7 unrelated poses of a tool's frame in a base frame.
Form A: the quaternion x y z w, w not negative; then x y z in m.
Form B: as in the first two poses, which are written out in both.
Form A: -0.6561, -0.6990, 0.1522, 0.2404, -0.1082, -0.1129, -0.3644
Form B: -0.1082, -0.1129, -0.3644, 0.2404, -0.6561, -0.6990, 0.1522
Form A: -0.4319, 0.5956, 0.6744, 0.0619, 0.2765, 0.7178, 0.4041
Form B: 0.2765, 0.7178, 0.4041, 0.0619, -0.4319, 0.5956, 0.6744
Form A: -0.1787, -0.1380, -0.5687, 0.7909, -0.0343, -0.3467, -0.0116
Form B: -0.0343, -0.3467, -0.0116, 0.7909, -0.1787, -0.1380, -0.5687
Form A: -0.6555, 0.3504, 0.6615, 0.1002, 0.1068, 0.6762, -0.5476
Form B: 0.1068, 0.6762, -0.5476, 0.1002, -0.6555, 0.3504, 0.6615
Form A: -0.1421, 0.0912, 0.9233, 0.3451, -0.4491, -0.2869, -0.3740
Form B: -0.4491, -0.2869, -0.3740, 0.3451, -0.1421, 0.0912, 0.9233
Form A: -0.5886, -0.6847, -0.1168, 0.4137, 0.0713, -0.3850, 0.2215
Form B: 0.0713, -0.3850, 0.2215, 0.4137, -0.5886, -0.6847, -0.1168
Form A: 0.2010, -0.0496, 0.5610, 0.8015, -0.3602, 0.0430, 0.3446
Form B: -0.3602, 0.0430, 0.3446, 0.8015, 0.2010, -0.0496, 0.5610
